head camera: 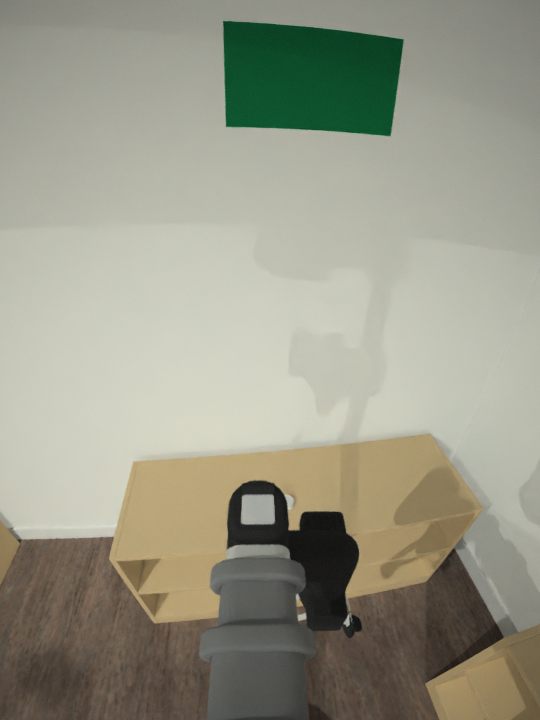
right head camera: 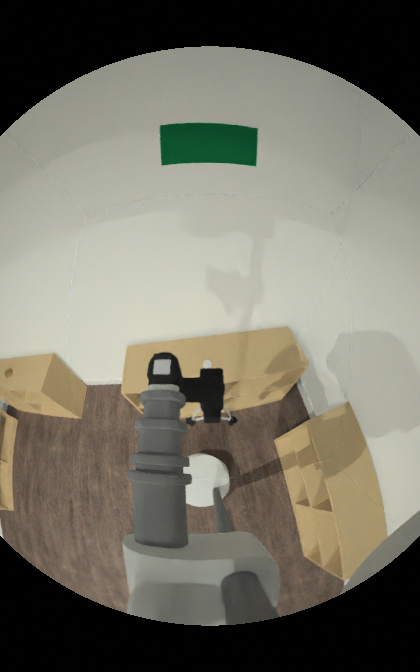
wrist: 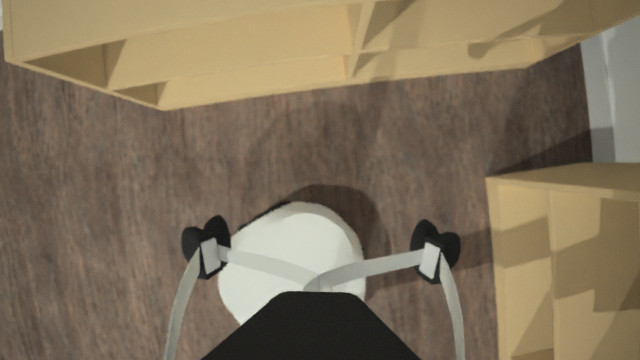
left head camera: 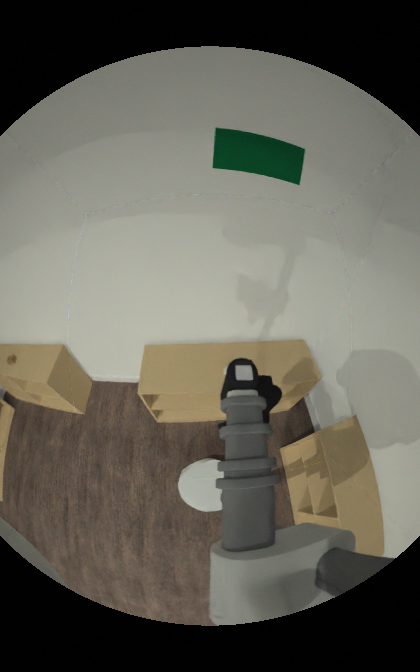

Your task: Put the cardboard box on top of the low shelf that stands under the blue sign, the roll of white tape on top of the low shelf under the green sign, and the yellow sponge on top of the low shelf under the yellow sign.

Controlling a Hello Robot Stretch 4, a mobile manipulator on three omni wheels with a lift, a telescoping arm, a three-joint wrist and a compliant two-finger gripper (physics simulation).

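Frame: origin at the robot's base, x back, y down, z right, level; centimetres.
Where they show: gripper, between the fingertips: point(wrist: 320, 239); robot's base, origin of its link: point(wrist: 297, 264) point(left head camera: 206, 483).
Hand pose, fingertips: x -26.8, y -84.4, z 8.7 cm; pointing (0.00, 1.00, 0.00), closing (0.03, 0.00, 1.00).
Observation:
Each offset is from my fingertips to the top centre of the thing. Level surfaces: height alone.
The roll of white tape @[dx -42.3, dy +23.7, dz -0.1 cm] point(head camera: 290, 501) point(left head camera: 225, 370) point(right head camera: 207, 363) lies on top of the low shelf @[dy +26.1 cm] point(head camera: 174, 500) point(left head camera: 175, 365) point(right head camera: 270, 345) point(wrist: 75, 25) under the green sign @[dx -70.8, dy -98.0, dz +3.6 cm] point(head camera: 310, 78) point(left head camera: 258, 156) point(right head camera: 209, 144); the wrist partly hides it in the head and left head views. My gripper point(head camera: 323, 622) point(right head camera: 211, 421) point(wrist: 320, 239) is open and empty, its fingertips in front of that shelf, over the floor. A small brown object @[dx -27.2, dy +21.1, dz -191.4 cm] point(left head camera: 11, 359) point(right head camera: 8, 372), perhaps the cardboard box, is on top of the left shelf. The yellow sponge and the blue and yellow signs do not show.
The left shelf point(left head camera: 67, 385) point(right head camera: 65, 390) stands by the left corner, with part of another shelf point(left head camera: 5, 435) nearer. A right shelf point(left head camera: 355, 480) point(right head camera: 357, 480) point(wrist: 565, 175) stands along the right wall. The round white base point(left head camera: 200, 485) point(right head camera: 207, 480) point(wrist: 290, 245) is below the arm.

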